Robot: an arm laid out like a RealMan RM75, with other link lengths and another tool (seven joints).
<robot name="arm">
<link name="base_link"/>
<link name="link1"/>
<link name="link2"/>
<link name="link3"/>
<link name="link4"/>
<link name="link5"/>
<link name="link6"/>
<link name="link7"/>
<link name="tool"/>
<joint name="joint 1" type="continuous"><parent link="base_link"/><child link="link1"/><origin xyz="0.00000 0.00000 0.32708" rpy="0.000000 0.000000 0.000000"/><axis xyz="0 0 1"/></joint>
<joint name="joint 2" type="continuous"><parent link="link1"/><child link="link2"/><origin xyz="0.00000 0.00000 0.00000" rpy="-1.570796 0.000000 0.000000"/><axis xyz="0 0 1"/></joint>
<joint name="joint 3" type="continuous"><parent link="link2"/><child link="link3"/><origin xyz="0.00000 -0.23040 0.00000" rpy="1.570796 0.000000 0.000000"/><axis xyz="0 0 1"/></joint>
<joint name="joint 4" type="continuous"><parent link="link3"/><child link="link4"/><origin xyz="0.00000 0.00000 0.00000" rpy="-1.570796 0.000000 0.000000"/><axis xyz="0 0 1"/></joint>
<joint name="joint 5" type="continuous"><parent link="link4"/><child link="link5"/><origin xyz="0.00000 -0.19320 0.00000" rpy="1.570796 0.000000 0.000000"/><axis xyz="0 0 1"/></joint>
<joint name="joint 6" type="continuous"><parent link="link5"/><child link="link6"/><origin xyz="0.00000 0.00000 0.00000" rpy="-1.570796 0.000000 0.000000"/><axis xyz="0 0 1"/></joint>
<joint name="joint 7" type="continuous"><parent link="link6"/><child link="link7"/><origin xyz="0.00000 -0.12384 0.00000" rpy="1.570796 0.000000 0.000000"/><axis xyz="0 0 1"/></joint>
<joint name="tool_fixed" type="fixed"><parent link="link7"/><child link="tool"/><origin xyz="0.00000 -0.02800 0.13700" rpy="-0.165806 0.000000 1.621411"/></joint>
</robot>
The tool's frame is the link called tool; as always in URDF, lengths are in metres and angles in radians. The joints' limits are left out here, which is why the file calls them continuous.
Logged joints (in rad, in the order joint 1, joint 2, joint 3, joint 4, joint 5, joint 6, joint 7), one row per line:
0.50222, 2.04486, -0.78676, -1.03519, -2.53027, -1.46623, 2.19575
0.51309, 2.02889, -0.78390, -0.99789, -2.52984, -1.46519, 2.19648
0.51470, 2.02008, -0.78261, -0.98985, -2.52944, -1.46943, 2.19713
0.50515, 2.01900, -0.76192, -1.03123, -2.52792, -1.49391, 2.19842
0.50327, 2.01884, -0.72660, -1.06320, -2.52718, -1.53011, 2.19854
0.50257, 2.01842, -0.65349, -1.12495, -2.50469, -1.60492, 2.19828
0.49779, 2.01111, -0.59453, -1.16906, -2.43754, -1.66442, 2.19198
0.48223, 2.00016, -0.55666, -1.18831, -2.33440, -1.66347, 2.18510
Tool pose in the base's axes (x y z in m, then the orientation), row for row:
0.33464, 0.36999, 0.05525, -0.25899, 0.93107, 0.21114, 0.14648
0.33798, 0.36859, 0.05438, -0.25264, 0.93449, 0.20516, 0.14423
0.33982, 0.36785, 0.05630, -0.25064, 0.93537, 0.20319, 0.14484
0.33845, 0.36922, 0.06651, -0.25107, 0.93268, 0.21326, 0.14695
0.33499, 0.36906, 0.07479, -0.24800, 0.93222, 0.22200, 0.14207
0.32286, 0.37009, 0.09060, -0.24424, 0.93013, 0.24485, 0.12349
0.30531, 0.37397, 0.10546, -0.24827, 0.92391, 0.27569, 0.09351
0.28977, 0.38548, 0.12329, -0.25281, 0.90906, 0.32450, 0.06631
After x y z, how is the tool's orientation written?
As a quaternion, x y z w.
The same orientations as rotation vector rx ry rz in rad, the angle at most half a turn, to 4 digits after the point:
-0.7455, 2.6802, 0.6078
-0.7282, 2.6935, 0.5913
-0.7222, 2.6951, 0.5854
-0.7225, 2.6841, 0.6137
-0.7157, 2.6902, 0.6406
-0.7123, 2.7125, 0.7141
-0.7367, 2.7415, 0.8181
-0.7624, 2.7413, 0.9785

